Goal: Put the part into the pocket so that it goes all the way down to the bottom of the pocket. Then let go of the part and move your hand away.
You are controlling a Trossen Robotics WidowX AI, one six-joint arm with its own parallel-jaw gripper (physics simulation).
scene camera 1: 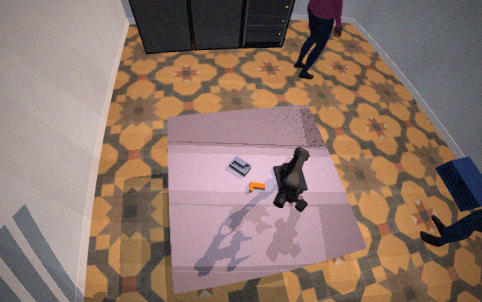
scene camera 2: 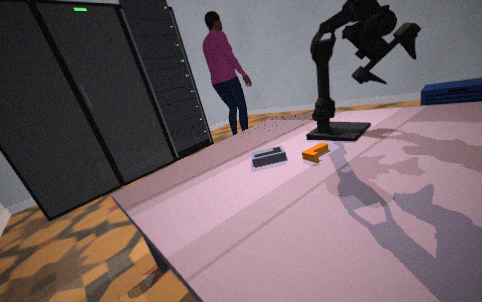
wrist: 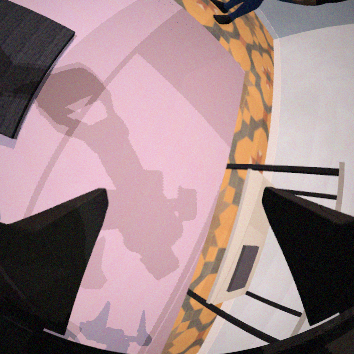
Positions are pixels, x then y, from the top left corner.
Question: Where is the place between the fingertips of my gripper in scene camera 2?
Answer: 400,71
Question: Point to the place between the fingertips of my gripper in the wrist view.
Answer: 186,195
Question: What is my gripper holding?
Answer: Nothing.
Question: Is my gripper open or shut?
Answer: Open.
